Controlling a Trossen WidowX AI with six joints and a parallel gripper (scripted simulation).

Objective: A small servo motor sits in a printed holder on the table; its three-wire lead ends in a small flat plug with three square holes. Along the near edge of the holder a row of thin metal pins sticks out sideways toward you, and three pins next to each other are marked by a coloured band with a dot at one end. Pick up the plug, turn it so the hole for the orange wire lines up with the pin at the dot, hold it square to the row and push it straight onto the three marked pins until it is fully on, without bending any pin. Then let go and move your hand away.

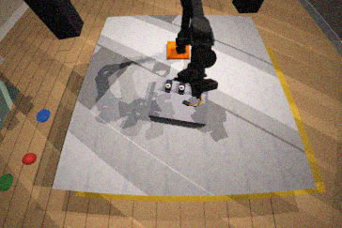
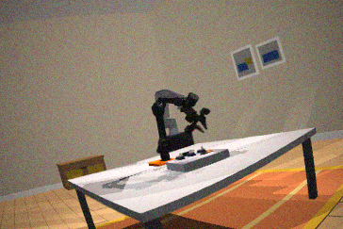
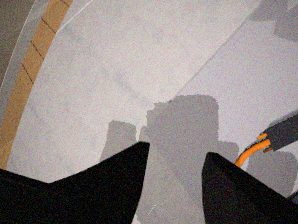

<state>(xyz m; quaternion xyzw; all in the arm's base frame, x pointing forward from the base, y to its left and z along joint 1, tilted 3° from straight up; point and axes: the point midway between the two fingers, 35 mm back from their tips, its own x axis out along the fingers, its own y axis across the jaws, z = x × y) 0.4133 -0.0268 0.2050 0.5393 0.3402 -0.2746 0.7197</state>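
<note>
Now: the grey holder 2 cm behind my gripper tip, 7 cm to the right of it and 15 cm below it.
</note>
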